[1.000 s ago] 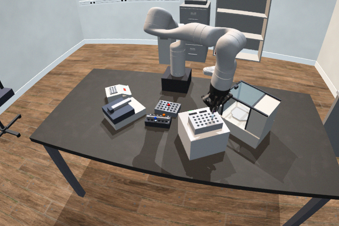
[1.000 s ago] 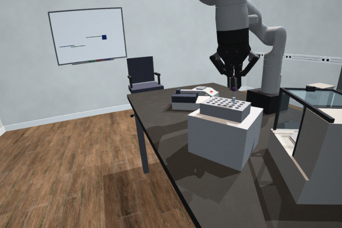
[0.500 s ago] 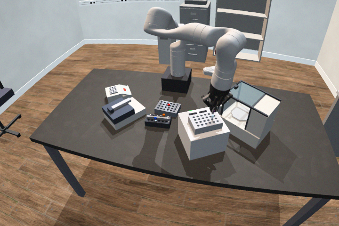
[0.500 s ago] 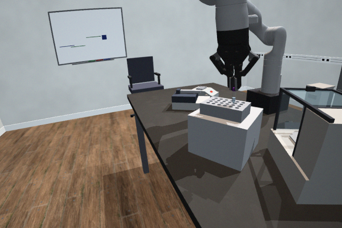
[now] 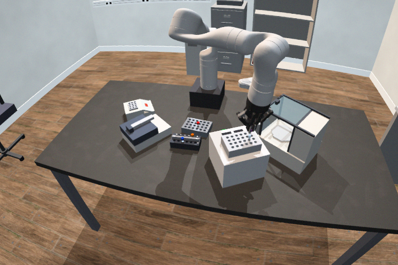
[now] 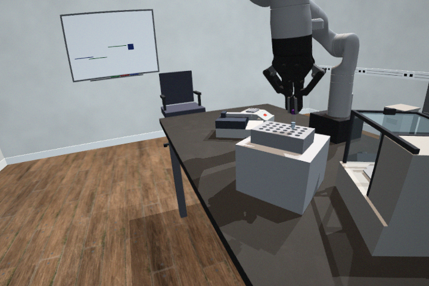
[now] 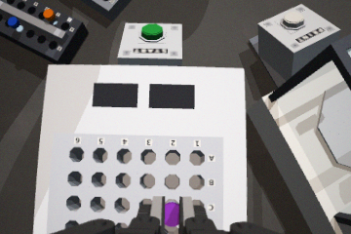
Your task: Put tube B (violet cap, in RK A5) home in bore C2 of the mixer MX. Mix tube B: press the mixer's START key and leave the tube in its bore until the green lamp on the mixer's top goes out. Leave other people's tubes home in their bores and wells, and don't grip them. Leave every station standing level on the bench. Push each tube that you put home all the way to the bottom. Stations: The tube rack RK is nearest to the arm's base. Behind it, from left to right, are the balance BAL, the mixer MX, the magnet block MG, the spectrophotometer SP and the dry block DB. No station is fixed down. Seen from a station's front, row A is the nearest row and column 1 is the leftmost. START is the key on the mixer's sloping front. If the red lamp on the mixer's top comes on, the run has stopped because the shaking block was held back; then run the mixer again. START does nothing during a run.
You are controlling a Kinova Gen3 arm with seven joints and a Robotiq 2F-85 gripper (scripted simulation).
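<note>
My gripper is now 30 mm to the left of the grey bored block and 80 mm above it. Also, from my hand: green start key 150 mm behind, 120 mm to the right, 160 mm below; dark magnet block MG 90 mm behind, 280 mm to the right, 210 mm below; red-capped tube 200 mm behind, 250 mm to the right, 200 mm below.
</note>
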